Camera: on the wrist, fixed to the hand. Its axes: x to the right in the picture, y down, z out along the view.
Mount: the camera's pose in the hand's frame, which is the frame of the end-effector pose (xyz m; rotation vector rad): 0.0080 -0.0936 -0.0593 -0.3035 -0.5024 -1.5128
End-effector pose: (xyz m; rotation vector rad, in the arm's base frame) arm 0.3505 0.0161 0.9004 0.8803 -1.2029 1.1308
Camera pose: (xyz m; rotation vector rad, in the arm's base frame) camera 0.4557 0.0516 0.9028 1.4395 -0.6743 -0.4987
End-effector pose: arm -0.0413 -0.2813 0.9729 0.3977 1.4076 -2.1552
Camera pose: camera -0.1043 -0.1999 1.0148 1.2891 -1.4022 1.9114
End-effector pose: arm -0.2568 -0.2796 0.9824 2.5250 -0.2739 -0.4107
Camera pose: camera -0.2189 -0.1754 0.9753 1.8090 1.4701 -1.4595
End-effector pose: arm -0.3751 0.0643 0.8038 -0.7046 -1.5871 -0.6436
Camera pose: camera -0.4073 -0.0411 0.8176 0.3384 -2.3861 -1.9171
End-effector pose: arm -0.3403 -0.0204 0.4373 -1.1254 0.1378 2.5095
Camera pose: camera -0.2678 0.0539 0.3977 -0.3007 -0.8973 1.2998
